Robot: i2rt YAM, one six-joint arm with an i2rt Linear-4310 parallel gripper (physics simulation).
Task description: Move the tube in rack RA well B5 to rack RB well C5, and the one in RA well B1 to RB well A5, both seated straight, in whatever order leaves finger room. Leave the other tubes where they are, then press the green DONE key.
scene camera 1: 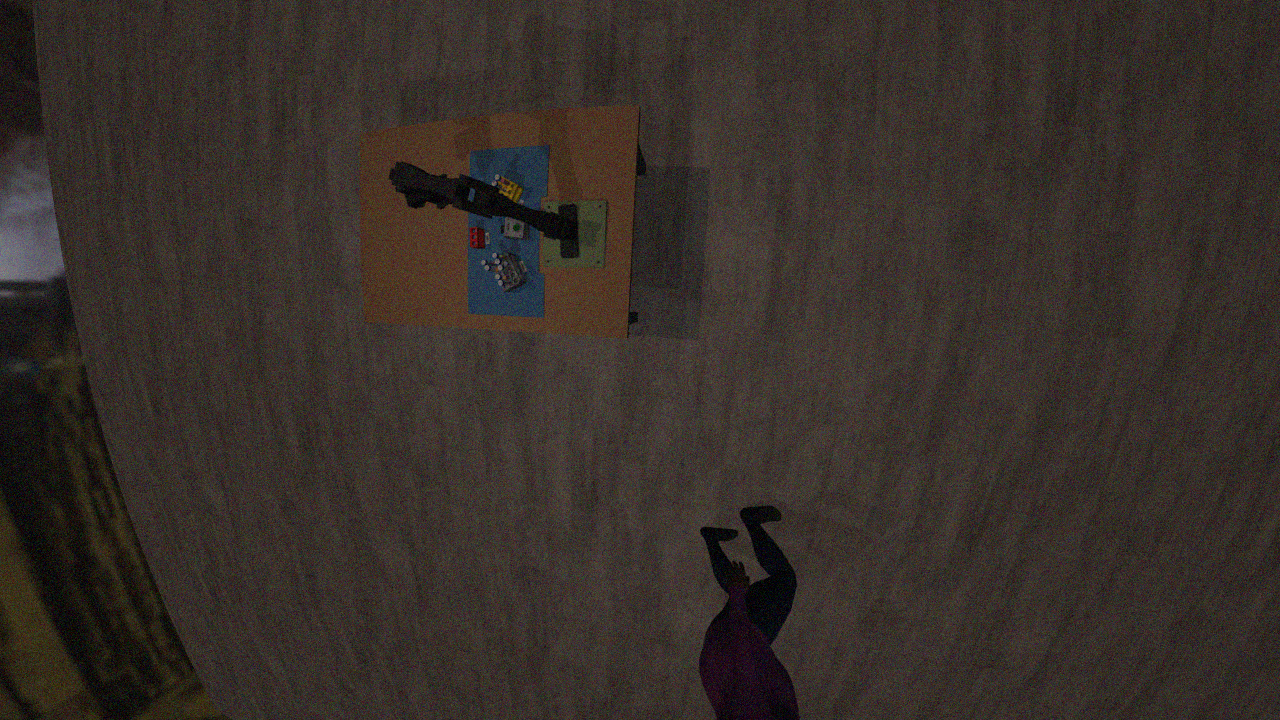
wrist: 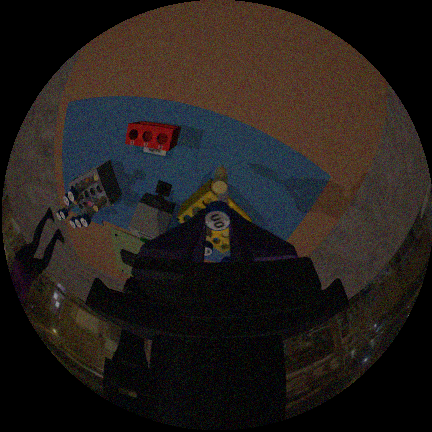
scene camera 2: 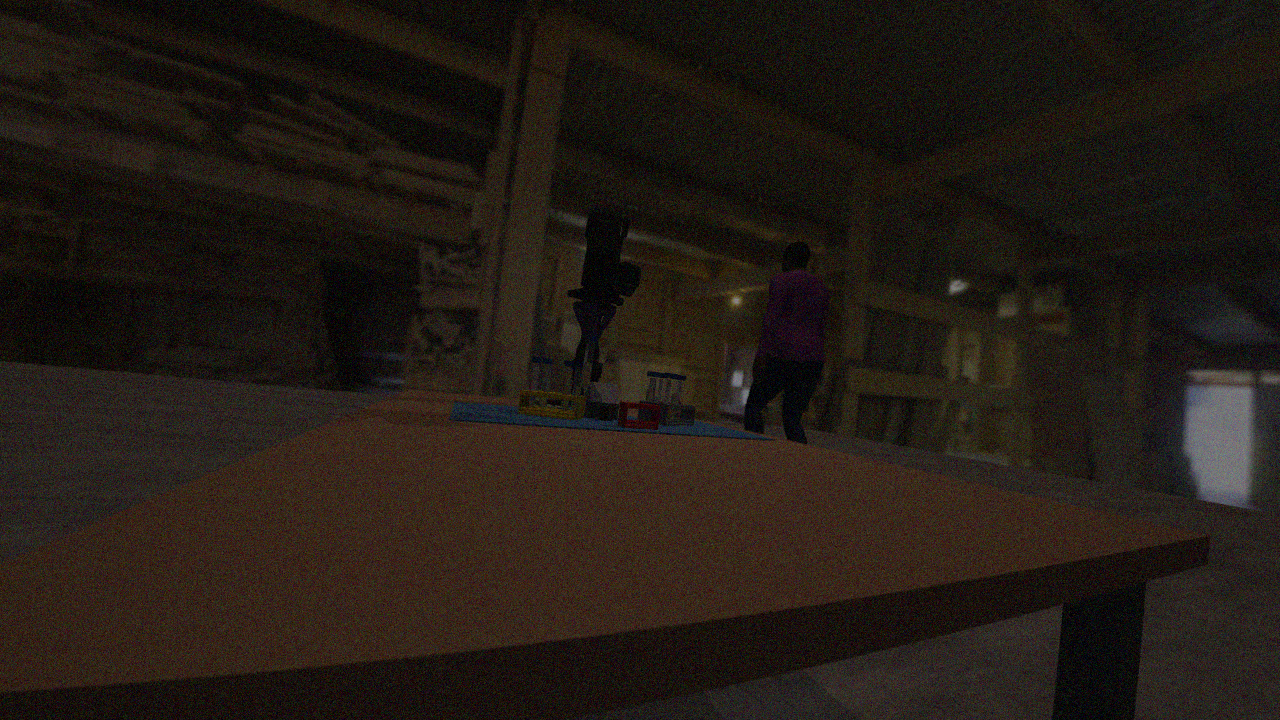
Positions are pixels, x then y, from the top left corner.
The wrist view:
small block: 151, 216
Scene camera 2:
my gripper: 590, 342
